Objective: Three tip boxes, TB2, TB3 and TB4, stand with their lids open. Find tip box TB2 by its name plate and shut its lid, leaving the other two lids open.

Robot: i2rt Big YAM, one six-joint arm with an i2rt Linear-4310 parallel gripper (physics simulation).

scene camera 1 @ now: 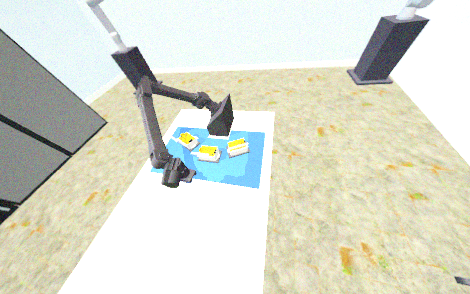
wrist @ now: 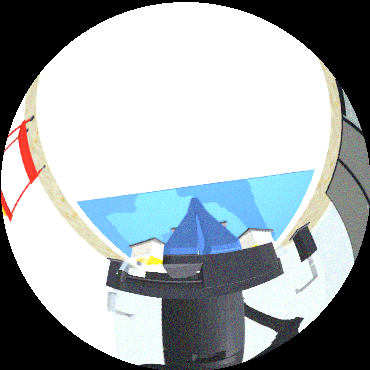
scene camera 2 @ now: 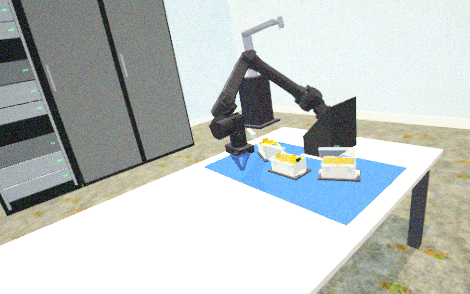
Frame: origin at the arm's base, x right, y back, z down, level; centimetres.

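Where they show: gripper, fingertip midpoint: [scene camera 1: 191, 181] [wrist: 193, 201] [scene camera 2: 242, 170]; arm's base, origin of the base link: [scene camera 1: 216, 109] [scene camera 2: 328, 118].
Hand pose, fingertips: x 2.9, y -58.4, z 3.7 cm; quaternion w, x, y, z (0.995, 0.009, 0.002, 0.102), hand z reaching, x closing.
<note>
Things, the pixels of their top centre, and the offset from my fingertips. "spot": a spot on its surface instead. Level surfaces: height alone.
- blue mat, its level: dz +10.4 cm
- middle box, surface spot: [scene camera 2: 288, 165] spot: dx -7.0, dy +17.9, dz +3.9 cm
- right box, surface spot: [scene camera 2: 340, 167] spot: dx -24.8, dy +25.4, dz +4.2 cm
- right box's clear lid, surface spot: [scene camera 2: 336, 151] spot: dx -24.8, dy +22.7, dz -3.1 cm
- back-left box's lid, surface spot: [scene camera 2: 251, 133] spot: dx +20.1, dy +26.8, dz -3.7 cm
- white table, its level: dz +10.7 cm
Three white tip boxes with yellow tips stand on the blue mat [scene camera 1: 245, 172] [scene camera 2: 330, 207] [wrist: 280, 200]: a back-left box [scene camera 1: 188, 140] [scene camera 2: 270, 149], a middle box [scene camera 1: 208, 153] [scene camera 2: 288, 165] and a right box [scene camera 1: 238, 147] [scene camera 2: 340, 169]. The right box's clear lid [scene camera 2: 336, 151] stands up behind it. The back-left box's lid [scene camera 2: 251, 133] is open and tilted outward. The middle box's lid shows as a pale sliver at its left in scene camera 1. No name plate is legible, so TB2 cannot be told. My gripper [scene camera 2: 243, 169] [wrist: 193, 201] is shut and empty, pointing down low over the mat's left part, apart from the boxes.
The arm's dark wedge-shaped base [scene camera 1: 221, 120] [scene camera 2: 332, 129] stands behind the boxes on the white table [scene camera 1: 200, 235] [scene camera 2: 175, 240]. Grey cabinets [scene camera 1: 45, 100] [scene camera 2: 80, 75] stand at the left. A dark pedestal [scene camera 1: 392, 47] with a pale arm stands far off at the right in scene camera 1.
</note>
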